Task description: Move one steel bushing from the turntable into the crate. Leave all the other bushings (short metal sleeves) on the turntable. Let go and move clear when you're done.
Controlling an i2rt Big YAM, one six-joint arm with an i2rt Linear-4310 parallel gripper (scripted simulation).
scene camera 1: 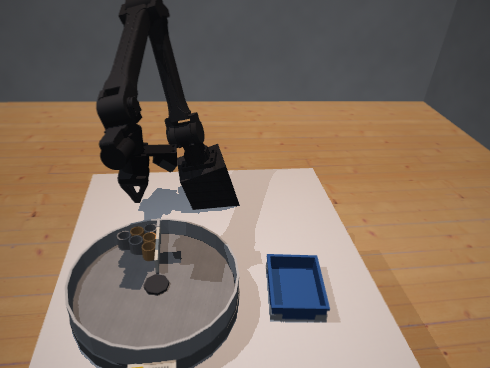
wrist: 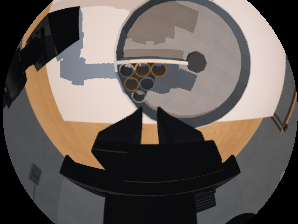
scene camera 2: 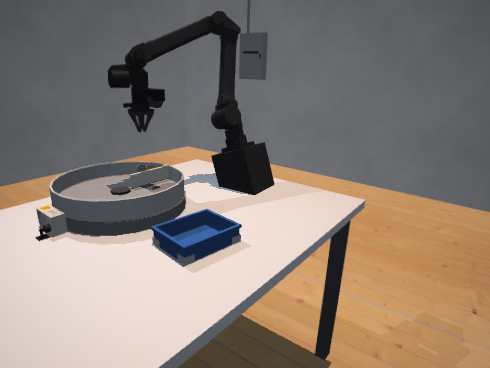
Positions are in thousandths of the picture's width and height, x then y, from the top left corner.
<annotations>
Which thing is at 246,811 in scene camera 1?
A grey round turntable.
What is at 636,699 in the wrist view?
My gripper.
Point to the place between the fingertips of my gripper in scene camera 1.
At 281,545
</annotations>
